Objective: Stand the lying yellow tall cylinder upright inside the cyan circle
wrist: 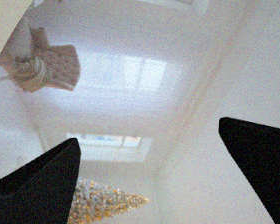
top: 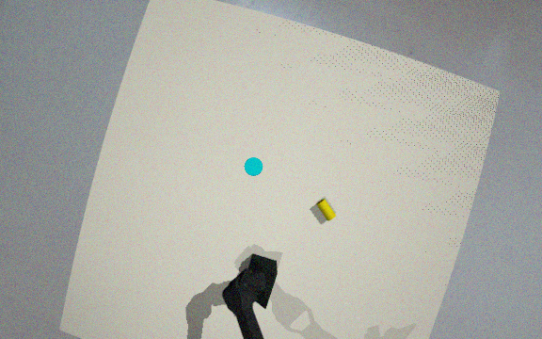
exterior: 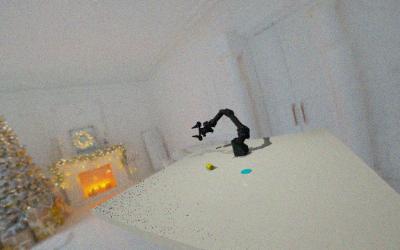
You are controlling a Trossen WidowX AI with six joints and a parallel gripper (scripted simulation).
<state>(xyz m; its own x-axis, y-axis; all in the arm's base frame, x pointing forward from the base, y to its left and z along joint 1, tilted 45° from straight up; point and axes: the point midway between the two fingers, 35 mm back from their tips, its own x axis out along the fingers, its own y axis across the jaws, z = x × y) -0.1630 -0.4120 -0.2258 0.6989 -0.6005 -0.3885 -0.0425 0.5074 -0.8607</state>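
The yellow tall cylinder lies 390 mm ahead of my gripper tip, 320 mm to the left of it and 220 mm below it. The rest, counted from my gripper tip: cyan circle 470 mm ahead, 580 mm to the left, 240 mm below.
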